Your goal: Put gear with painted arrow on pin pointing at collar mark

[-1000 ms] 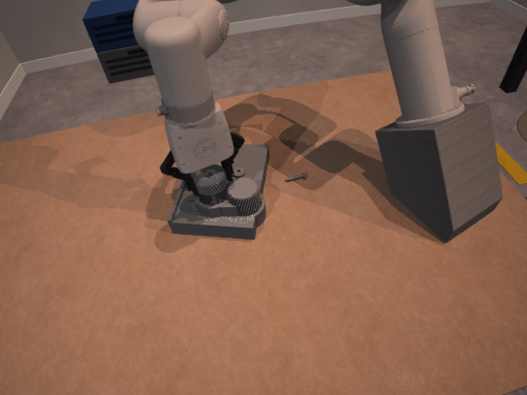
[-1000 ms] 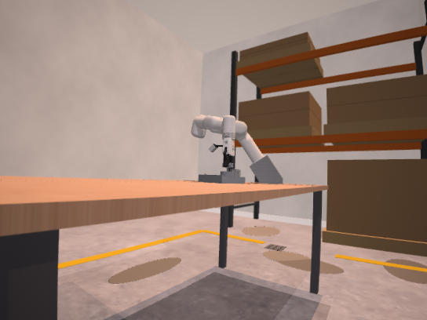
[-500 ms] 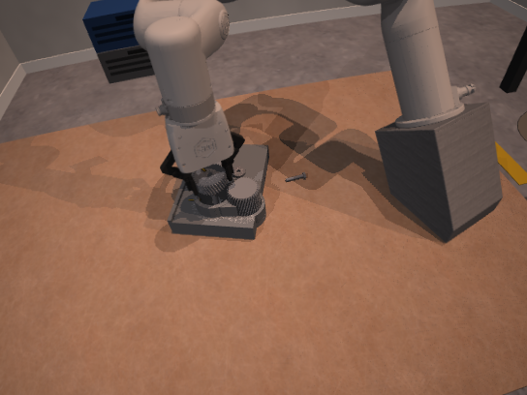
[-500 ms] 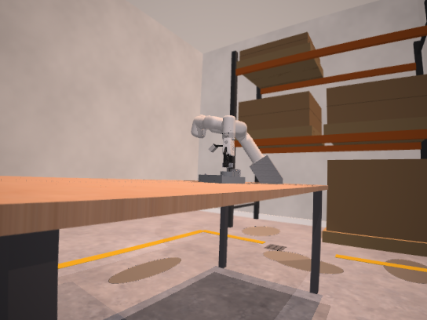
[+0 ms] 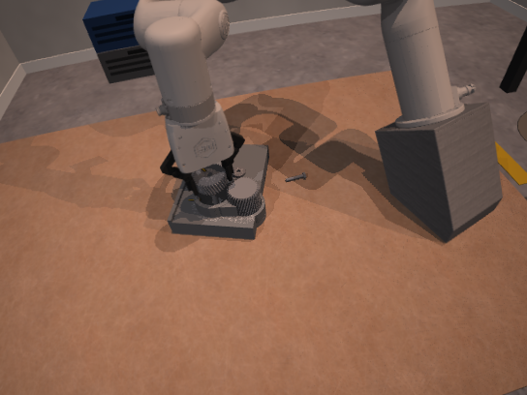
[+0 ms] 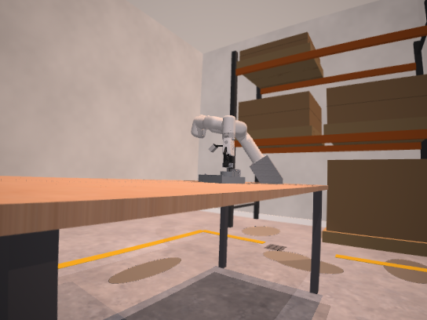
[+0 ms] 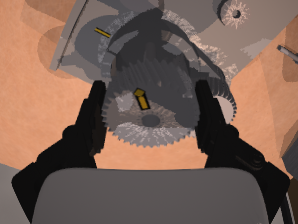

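Now: the gear right at my hand. The rest, counted from my hand: bolt: 190 mm behind, 40 mm to the right, 100 mm below.
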